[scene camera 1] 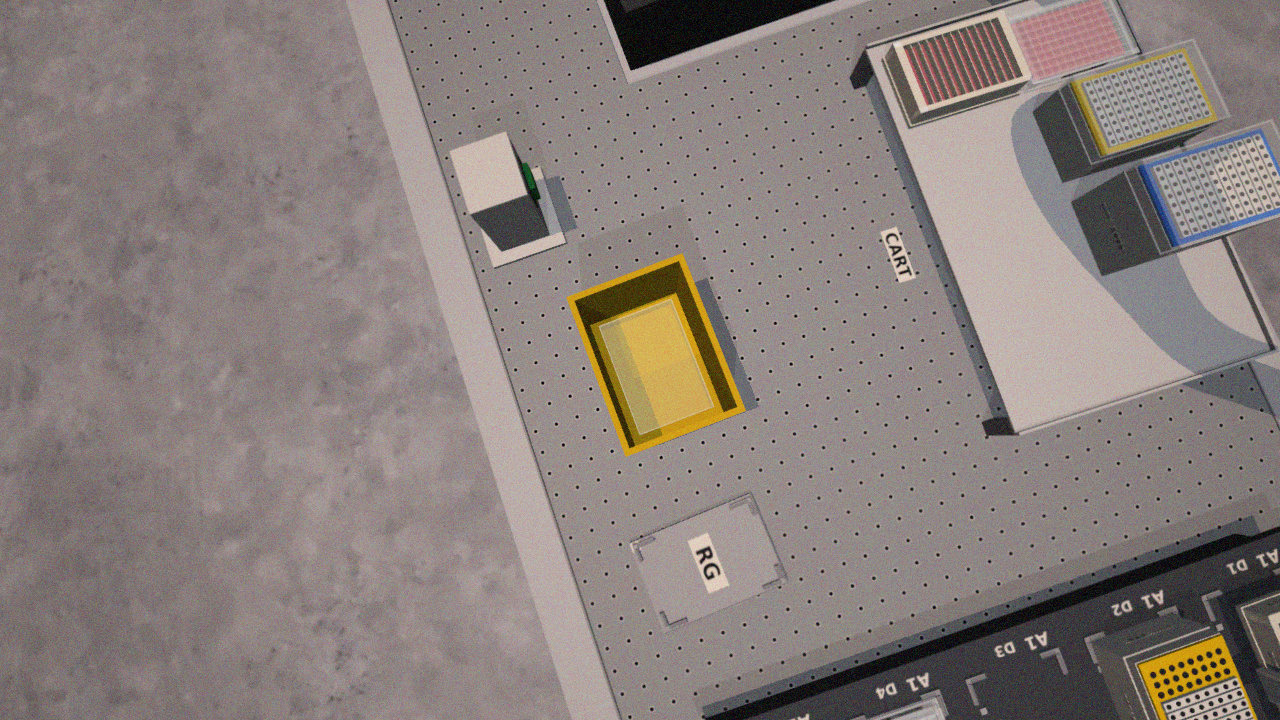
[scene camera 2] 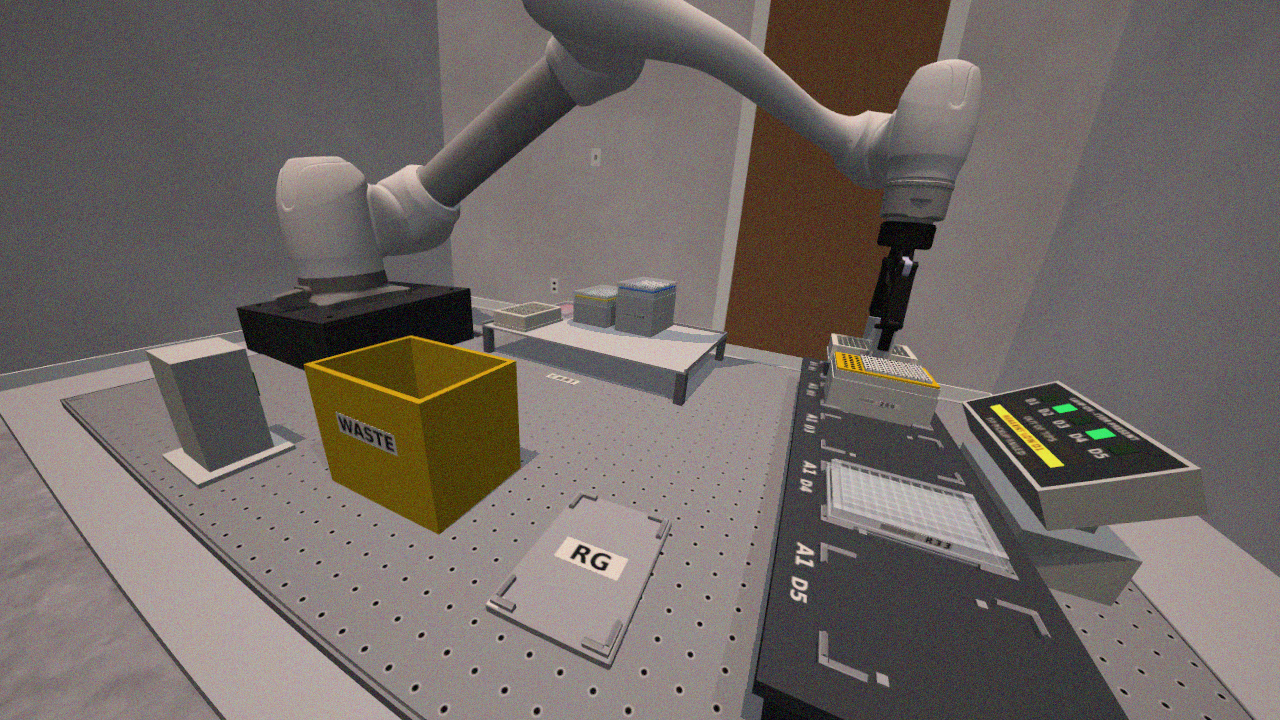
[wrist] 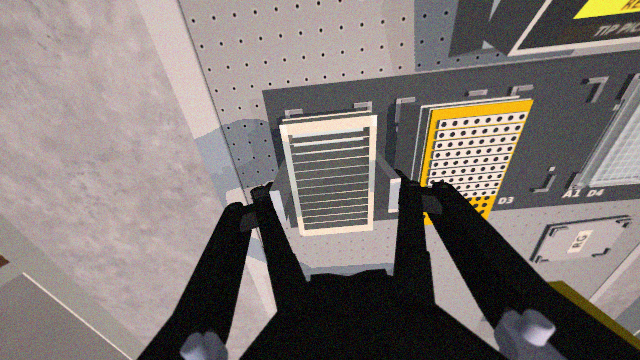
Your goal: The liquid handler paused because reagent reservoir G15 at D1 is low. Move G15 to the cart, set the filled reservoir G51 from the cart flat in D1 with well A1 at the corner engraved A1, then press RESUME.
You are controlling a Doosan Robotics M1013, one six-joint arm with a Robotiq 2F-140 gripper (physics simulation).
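Places are measured from the arm's base along level axes (x left, y back, z up), in centimetres.
Pixels of known places: gripper, fingertip midpoint: (wrist: 330, 167); arm's base, link origin: (scene camera 2: 349, 298).
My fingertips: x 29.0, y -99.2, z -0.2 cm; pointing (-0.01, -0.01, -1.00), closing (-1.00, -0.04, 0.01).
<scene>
For each thing: its top centre in the pictures, then the offset to it from my fingertips. "spot": a spot on its surface instead. Level surfaces: height alone.
- low reservoir G15, top centre: (wrist: 332, 185) (scene camera 2: 871, 345) dx +0.0, dy +0.8, dz +2.9 cm
- dark deck, surface height: dz -3.1 cm
- yellow tip box, top centre: (wrist: 467, 174) (scene camera 2: 883, 364) dx -12.8, dy +0.3, dz +3.3 cm
- filled reservoir G51, top centre: (scene camera 1: 962, 60) (scene camera 2: 529, 308) dx -9.8, dy +66.3, dz +0.0 cm
- cart, top centre: (scene camera 1: 1066, 191) (scene camera 2: 609, 326) dx -2.9, dy +50.2, dz -2.5 cm
- control panel, surface spot: (scene camera 2: 1073, 439) spot: dx -27.9, dy -14.4, dz +3.8 cm
- white well plate, top centre: (scene camera 2: 907, 500) dx -37.6, dy -0.4, dz -1.7 cm
- yellow waste bin, top centre: (scene camera 1: 654, 353) (scene camera 2: 413, 362) dx -50.0, dy +45.5, dz +4.4 cm
- RG pad, top centre: (scene camera 2: 591, 552) (scene camera 1: 708, 564) (wrist: 583, 244) dx -50.8, dy +23.4, dz -7.7 cm
- grey block, top centre: (scene camera 1: 487, 172) (scene camera 2: 196, 349) dx -60.5, dy +67.6, dz +3.9 cm
- pink plate, top centre: (scene camera 1: 1071, 34) (scene camera 2: 566, 306) dx +3.7, dy +66.4, dz -1.7 cm
My gripper (wrist: 330, 167) (scene camera 2: 882, 345) is shut on the low reservoir G15 (wrist: 331, 152), a cream-framed trough plate with dark grey slits. The fingers clamp its long sides and hold it just above slot D1 at the far end of the dark deck (scene camera 2: 895, 617) (wrist: 559, 134). In scene camera 2 the reservoir is mostly hidden behind the yellow tip box (scene camera 2: 882, 367). The filled reservoir G51 (scene camera 1: 962, 60) (scene camera 2: 527, 313), cream-framed with red slits, sits on the cart (scene camera 1: 1056, 340) (scene camera 2: 626, 345). The control panel (scene camera 2: 1073, 439) (wrist: 581, 22) with green lights stands beside the deck.
A yellow tip box (wrist: 474, 138) (scene camera 1: 1186, 680) stands in the slot next to D1. A white well plate (scene camera 2: 903, 510) lies in D4. The yellow waste bin (scene camera 2: 420, 439) (scene camera 1: 626, 279), the RG pad (scene camera 1: 706, 559) (scene camera 2: 582, 573) and a grey block (scene camera 1: 487, 170) (scene camera 2: 210, 403) stand on the table. The cart also carries a pink plate (scene camera 1: 1069, 36) and two tip boxes.
</scene>
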